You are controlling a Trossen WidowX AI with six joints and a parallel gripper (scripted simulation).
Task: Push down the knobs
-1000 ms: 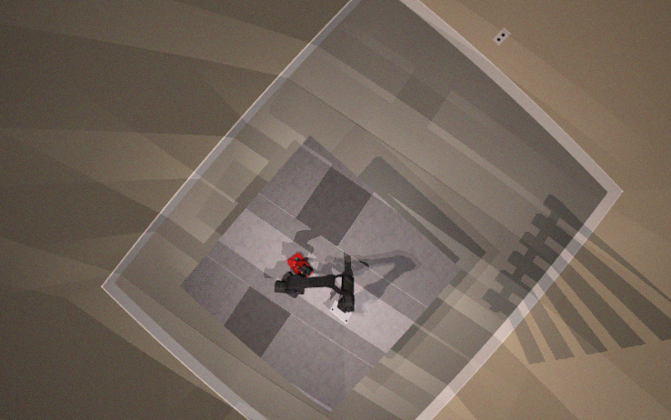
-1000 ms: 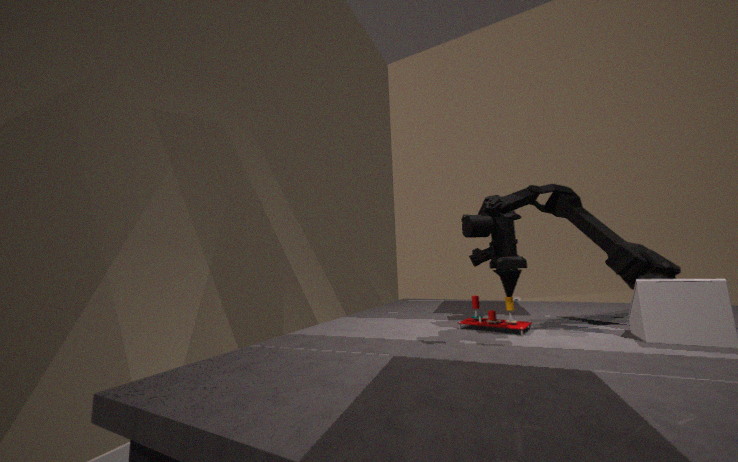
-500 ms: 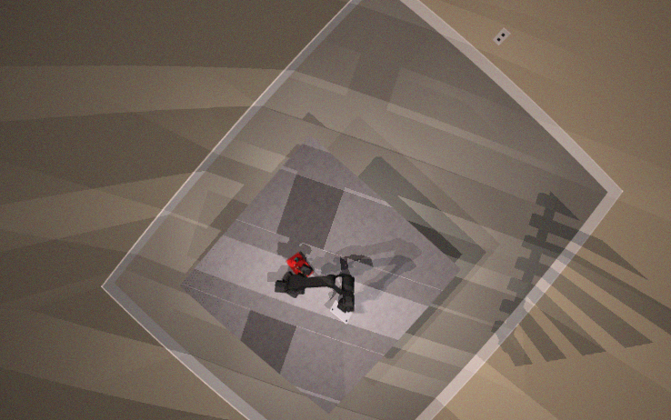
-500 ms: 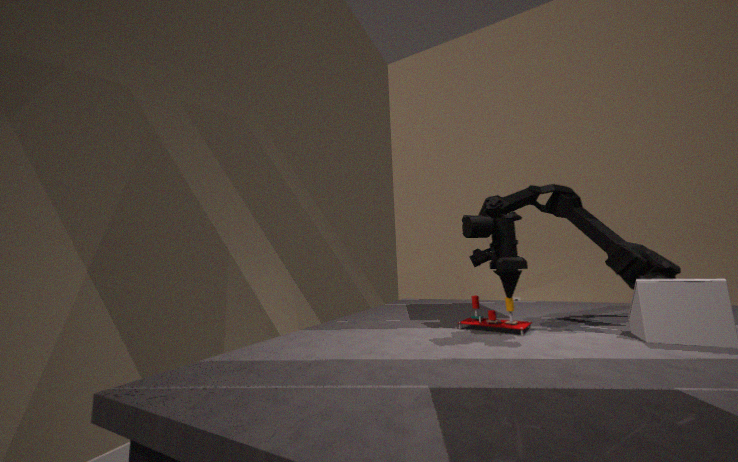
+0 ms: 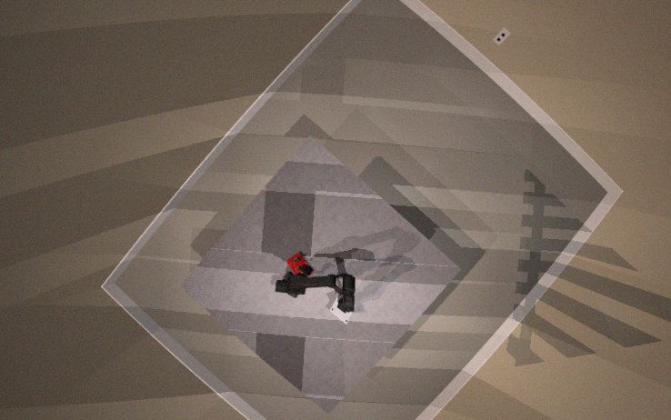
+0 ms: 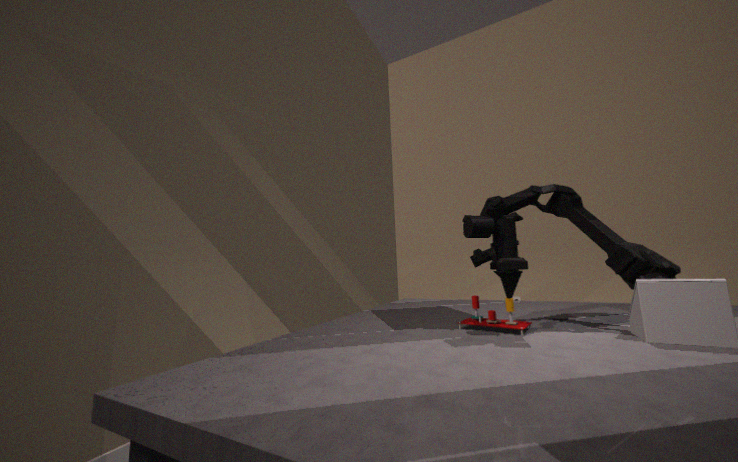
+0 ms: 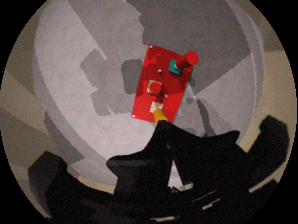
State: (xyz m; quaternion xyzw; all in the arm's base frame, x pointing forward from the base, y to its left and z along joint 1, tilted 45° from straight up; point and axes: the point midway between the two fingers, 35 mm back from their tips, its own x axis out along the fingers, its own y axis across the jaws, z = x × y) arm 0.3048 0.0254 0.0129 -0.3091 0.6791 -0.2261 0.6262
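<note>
Right now the yellow knob is 20 mm below my gripper tip. Round my gripper tip: red knob (90 mm ahead, 40 mm to the right, 20 mm below).
</note>
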